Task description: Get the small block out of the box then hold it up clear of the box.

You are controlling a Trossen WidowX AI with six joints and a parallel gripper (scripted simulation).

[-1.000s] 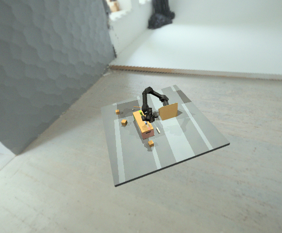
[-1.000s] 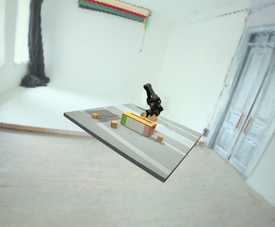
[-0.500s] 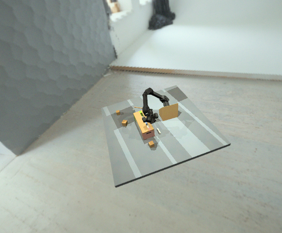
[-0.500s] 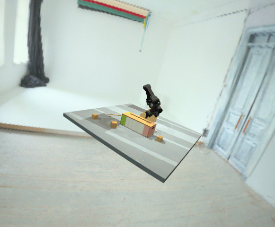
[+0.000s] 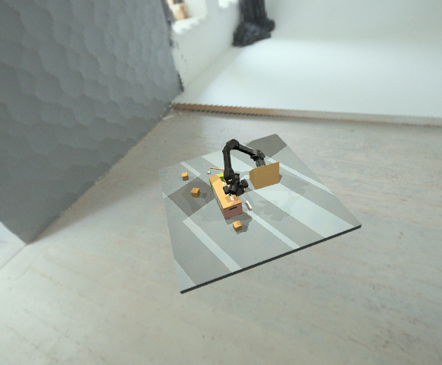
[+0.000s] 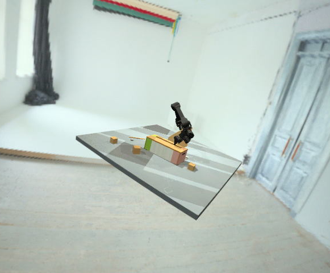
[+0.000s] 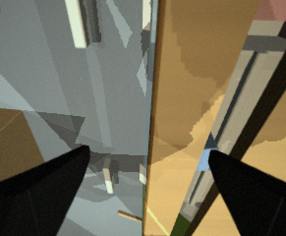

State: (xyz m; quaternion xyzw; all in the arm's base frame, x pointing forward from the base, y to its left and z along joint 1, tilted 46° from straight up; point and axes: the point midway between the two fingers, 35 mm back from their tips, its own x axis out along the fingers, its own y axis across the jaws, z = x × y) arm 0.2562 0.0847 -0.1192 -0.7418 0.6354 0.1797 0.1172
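Now: the small blue block 50 mm ahead of my gripper tip, 40 mm below it and 30 mm to the right of it. Round my gripper tip: thin wooden stick 460 mm to the right, 120 mm below, 80 mm ahead; long wooden box 60 mm to the right, 60 mm below, 40 mm ahead.
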